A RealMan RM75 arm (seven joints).
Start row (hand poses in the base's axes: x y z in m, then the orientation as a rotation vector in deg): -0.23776, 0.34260, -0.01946, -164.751, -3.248, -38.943
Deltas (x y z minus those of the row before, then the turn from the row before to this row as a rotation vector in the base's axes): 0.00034, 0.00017, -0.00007, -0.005, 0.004, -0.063; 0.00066, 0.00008, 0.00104, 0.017, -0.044, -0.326; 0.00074, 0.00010, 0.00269, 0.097, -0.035, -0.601; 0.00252, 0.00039, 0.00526, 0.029, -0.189, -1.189; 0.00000, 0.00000, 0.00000, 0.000, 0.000, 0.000; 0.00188, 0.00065, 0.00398, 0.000, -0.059, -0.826; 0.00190, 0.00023, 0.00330, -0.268, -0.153, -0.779; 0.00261, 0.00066, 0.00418, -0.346, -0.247, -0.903; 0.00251, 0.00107, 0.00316, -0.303, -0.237, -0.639; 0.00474, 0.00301, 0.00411, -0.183, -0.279, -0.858; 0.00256, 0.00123, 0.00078, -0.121, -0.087, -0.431; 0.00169, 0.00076, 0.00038, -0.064, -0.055, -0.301
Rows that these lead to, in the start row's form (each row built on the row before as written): -0.23742, 0.34277, -0.01953, -164.771, -3.159, -38.950; -0.23676, 0.34285, -0.01849, -164.812, -2.691, -39.070; -0.23602, 0.34295, -0.01580, -164.836, -1.799, -39.213; -0.23350, 0.34334, -0.01054, -164.987, -0.105, -39.696; -0.23350, 0.34334, -0.01054, -164.987, -0.105, -39.696; -0.23162, 0.34399, -0.00656, -165.126, 1.077, -39.930; -0.22972, 0.34422, -0.00326, -165.471, 2.091, -40.346; -0.22711, 0.34488, 0.00092, -165.871, 3.251, -40.936; -0.22460, 0.34595, 0.00408, -166.180, 4.049, -41.458; -0.21986, 0.34896, 0.00819, -166.390, 5.205, -42.048; -0.21730, 0.35019, 0.00897, -166.541, 5.784, -42.275; -0.21561, 0.35095, 0.00935, -166.628, 6.196, -42.420
